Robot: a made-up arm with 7 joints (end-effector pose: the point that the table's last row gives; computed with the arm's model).
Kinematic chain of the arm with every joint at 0, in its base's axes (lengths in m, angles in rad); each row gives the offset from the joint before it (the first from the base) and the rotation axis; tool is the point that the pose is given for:
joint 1: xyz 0 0 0.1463 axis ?
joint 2: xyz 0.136 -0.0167 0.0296 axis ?
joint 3: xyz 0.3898 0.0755 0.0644 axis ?
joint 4: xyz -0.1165 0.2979 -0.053 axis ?
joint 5: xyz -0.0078 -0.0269 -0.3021 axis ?
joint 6: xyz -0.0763 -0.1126 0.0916 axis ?
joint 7: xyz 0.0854 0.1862 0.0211 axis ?
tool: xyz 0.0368 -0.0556 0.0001
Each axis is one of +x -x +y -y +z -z.
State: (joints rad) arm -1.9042 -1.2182 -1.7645 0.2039 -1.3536 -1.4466 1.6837
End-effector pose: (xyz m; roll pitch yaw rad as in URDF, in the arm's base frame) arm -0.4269 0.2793 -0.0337 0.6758 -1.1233 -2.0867
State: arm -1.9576 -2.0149 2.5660 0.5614 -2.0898 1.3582 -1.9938
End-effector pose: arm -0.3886 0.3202 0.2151 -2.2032 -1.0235 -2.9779
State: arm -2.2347 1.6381 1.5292 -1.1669 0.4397 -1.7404 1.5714
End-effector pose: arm 0.4007 -0.2785 0.1573 2.4127 0.1368 -0.9449
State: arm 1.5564 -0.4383 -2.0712 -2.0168 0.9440 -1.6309 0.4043
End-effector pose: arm 0.6321 0.3264 -0.1097 -0.6037 -0.7346 0.5328
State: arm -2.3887 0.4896 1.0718 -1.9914 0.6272 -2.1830 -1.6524
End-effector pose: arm -0.0459 -0.2192 0.7079 2.6279 0.2652 1.3830
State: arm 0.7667 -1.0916 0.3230 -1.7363 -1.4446 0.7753 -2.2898
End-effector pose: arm -0.2856 0.2932 0.0340 -0.6829 0.7786 2.4661
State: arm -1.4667 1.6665 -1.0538 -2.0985 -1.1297 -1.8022 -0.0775
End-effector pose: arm -0.1733 -0.3925 0.8378 -2.0336 -0.1807 -1.0860
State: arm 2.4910 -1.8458 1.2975 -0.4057 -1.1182 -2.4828 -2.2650
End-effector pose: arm -0.2934 0.1768 0.2392 -0.0252 1.1601 1.8587
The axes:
joint 1: +y
joint 2: -z
joint 3: -x
joint 4: +z
joint 5: -x
joint 6: -y
joint 7: +z

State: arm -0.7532 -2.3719 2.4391 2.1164 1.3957 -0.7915 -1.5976
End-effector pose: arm -0.0195 0.3960 0.4549 -0.3841 1.1963 -1.0861
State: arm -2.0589 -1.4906 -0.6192 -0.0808 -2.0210 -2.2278 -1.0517
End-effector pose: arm 0.2045 0.1885 -0.1177 -2.3654 0.9999 -0.3095
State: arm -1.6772 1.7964 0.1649 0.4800 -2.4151 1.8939 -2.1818
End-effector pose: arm 0.2779 -0.2837 0.3791 -1.6818 -1.3662 0.3868
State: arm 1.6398 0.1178 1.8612 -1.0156 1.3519 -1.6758 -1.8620
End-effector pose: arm -0.1828 -0.4574 -0.2102 2.1271 0.1672 1.8894
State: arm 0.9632 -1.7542 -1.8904 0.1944 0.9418 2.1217 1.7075
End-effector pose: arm 0.4546 0.0016 0.6088 1.5307 -1.2901 -0.5564
